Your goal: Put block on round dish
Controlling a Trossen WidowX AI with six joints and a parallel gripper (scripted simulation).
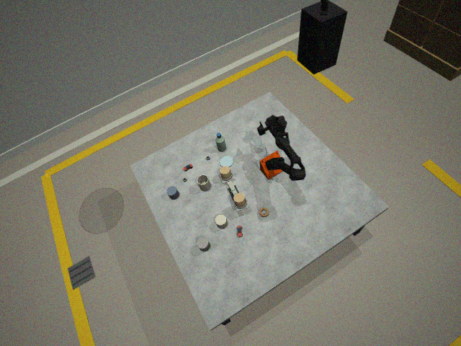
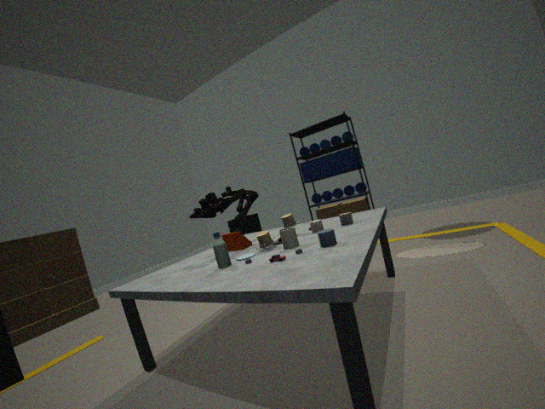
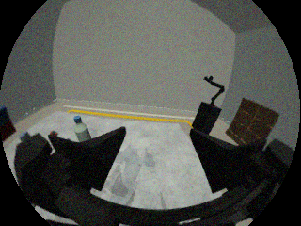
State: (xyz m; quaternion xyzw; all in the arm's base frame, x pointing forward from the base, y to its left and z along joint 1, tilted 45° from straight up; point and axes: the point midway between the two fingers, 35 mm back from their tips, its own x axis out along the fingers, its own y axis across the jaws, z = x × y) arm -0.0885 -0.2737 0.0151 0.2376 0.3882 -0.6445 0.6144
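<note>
My gripper tip is 390 mm short of the tan cup, 90 mm to the right of it and 210 mm above it. Also, from my gripper tip: pale green block: 390 mm ahead, 110 mm to the left, 230 mm below; then bottle: 300 mm ahead, 140 mm to the right, 160 mm below; then round pale blue dish: 330 mm ahead, 10 mm to the right, 270 mm below.
</note>
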